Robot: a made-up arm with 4 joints.
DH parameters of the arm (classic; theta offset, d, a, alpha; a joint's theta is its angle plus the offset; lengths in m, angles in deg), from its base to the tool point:
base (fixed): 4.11 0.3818 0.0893 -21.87
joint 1: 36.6 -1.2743 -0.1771 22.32
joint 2: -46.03 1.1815 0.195 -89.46
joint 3: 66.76 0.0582 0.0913 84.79
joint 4: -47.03 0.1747 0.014 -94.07
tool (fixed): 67.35 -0.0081 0 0
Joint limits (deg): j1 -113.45..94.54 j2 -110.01..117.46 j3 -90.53..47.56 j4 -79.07..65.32
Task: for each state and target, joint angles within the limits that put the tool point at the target. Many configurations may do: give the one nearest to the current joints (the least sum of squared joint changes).
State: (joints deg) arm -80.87 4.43 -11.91 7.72
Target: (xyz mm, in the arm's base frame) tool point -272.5 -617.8 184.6
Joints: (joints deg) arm -82.40 -10.29 38.31 12.59
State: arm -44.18 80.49 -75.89 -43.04
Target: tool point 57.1 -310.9 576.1
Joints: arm -38.99 81.56 -87.72 -39.77
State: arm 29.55 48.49 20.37 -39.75
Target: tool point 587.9 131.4 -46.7
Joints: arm 65.88 8.08 40.23 -35.57
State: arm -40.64 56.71 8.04 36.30
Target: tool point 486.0 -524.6 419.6
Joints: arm -19.39 14.32 -27.36 34.79
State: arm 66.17 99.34 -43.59 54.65
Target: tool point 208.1 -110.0 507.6
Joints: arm 29.49 113.62 -45.74 59.69
